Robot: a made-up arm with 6 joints. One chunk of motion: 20 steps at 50 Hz.
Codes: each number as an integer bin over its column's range. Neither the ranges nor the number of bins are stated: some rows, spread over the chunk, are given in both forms.
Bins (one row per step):
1: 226 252 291 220 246 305
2: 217 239 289 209 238 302
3: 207 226 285 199 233 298
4: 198 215 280 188 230 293
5: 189 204 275 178 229 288
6: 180 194 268 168 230 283
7: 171 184 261 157 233 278
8: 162 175 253 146 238 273
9: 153 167 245 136 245 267
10: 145 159 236 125 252 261
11: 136 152 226 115 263 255
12: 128 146 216 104 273 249
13: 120 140 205 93 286 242
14: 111 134 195 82 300 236
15: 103 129 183 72 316 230
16: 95 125 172 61 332 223
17: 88 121 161 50 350 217
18: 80 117 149 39 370 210
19: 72 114 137 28 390 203
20: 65 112 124 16 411 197
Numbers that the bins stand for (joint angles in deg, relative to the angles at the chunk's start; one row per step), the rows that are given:
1: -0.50 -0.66 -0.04 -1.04 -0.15 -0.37
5: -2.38 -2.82 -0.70 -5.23 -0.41 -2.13
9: -4.22 -4.48 -1.93 -9.43 -0.16 -4.31
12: -5.49 -5.43 -3.12 -12.62 0.27 -6.17
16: -7.17 -6.37 -4.93 -16.91 1.20 -8.87
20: -8.69 -6.96 -6.90 -21.40 2.43 -11.57
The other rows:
2: -0.96 -1.24 -0.12 -2.14 -0.27 -0.68
3: -1.47 -1.83 -0.29 -3.14 -0.35 -1.09
4: -1.93 -2.32 -0.49 -4.24 -0.40 -1.61
6: -2.84 -3.27 -0.99 -6.23 -0.40 -2.65
7: -3.30 -3.72 -1.27 -7.33 -0.35 -3.17
8: -3.76 -4.12 -1.60 -8.43 -0.27 -3.68
10: -4.62 -4.84 -2.30 -10.52 -0.05 -4.93
11: -5.08 -5.16 -2.71 -11.52 0.12 -5.55
13: -5.89 -5.70 -3.58 -13.72 0.48 -6.90
14: -6.35 -5.97 -3.99 -14.82 0.70 -7.52
15: -6.76 -6.19 -4.48 -15.81 0.95 -8.14
17: -7.52 -6.55 -5.38 -18.01 1.48 -9.49
18: -7.93 -6.73 -5.88 -19.11 1.79 -10.22
19: -8.34 -6.87 -6.37 -20.21 2.11 -10.95

